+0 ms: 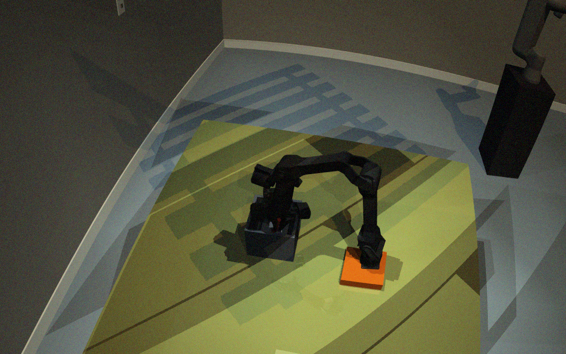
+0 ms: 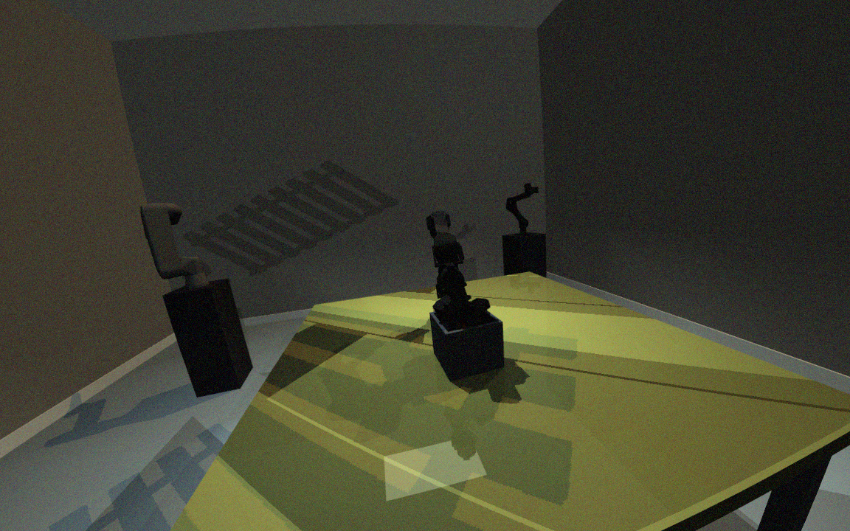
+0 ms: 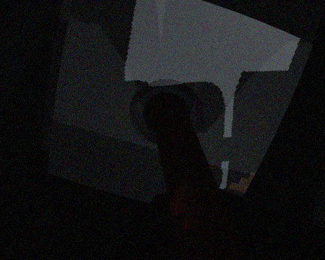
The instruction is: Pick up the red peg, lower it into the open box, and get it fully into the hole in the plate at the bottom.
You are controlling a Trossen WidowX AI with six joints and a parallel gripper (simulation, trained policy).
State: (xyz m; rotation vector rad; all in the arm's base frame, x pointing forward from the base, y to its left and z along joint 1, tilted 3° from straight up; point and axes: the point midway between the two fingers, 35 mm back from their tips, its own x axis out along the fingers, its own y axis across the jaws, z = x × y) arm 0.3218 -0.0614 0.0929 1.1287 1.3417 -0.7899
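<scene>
The red peg is 20 mm to the right of my gripper tip and 10 mm above it. Also, from my gripper tip: pale plate: 40 mm below, 20 mm to the right, 10 mm ahead.
</scene>
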